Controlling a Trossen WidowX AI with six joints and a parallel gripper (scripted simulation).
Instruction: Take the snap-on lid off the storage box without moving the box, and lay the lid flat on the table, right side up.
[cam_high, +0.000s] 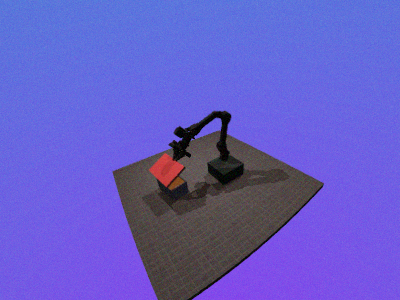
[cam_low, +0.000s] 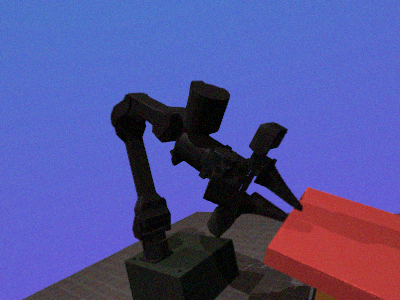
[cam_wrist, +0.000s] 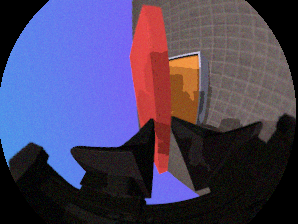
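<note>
Now: the red lid 7 cm ahead of my gripper tip, 3 cm below it and 1 cm to the left of it. Round my gripper tip: storage box 18 cm below, 6 cm ahead, 1 cm to the left.
</note>
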